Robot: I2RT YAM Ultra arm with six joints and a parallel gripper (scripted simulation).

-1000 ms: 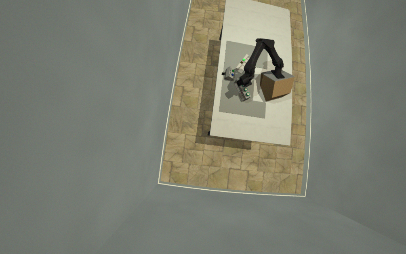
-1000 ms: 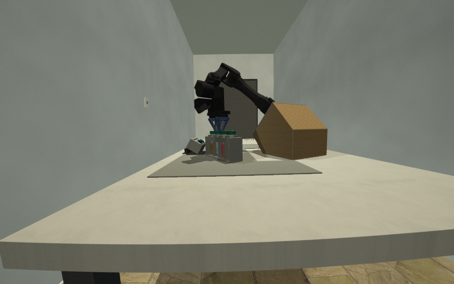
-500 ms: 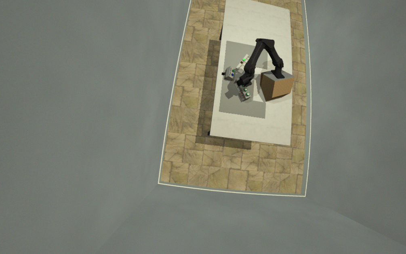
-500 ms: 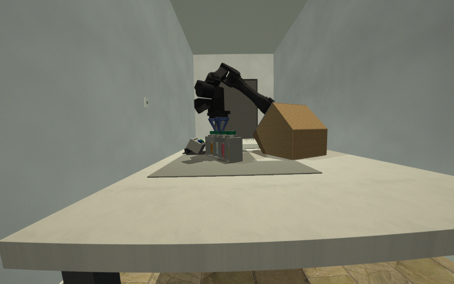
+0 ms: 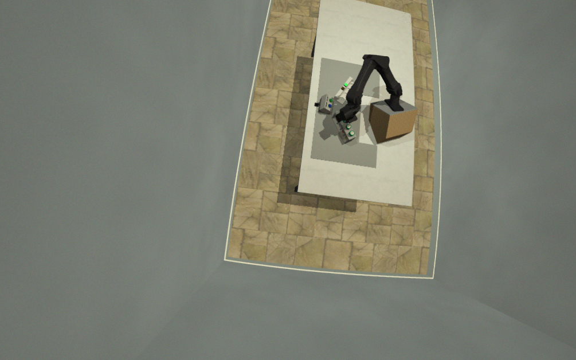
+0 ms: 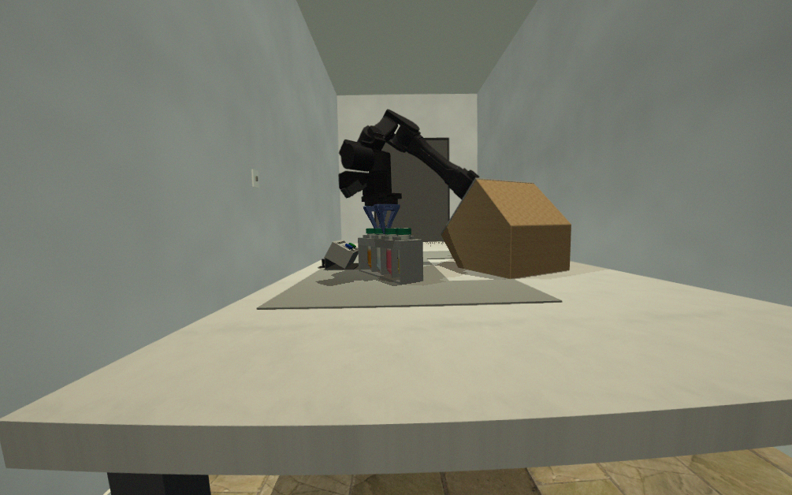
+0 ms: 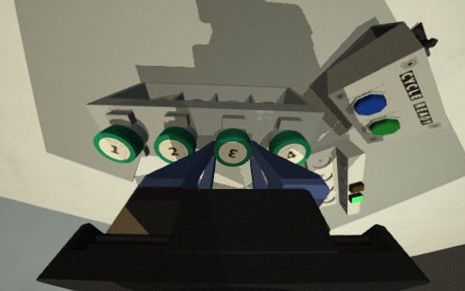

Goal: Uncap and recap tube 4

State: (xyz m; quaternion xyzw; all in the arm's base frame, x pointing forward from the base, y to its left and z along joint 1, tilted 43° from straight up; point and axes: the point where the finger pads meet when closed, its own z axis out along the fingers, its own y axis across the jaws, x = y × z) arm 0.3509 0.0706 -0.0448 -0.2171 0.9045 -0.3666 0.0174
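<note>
Now: hand 17 cm to the left of the green ready key, 7 cm short of it and 5 cm above it. Also, from my hand: blue cycle key: 13 cm to the right, 8 cm ahead, 5 cm below.
</note>
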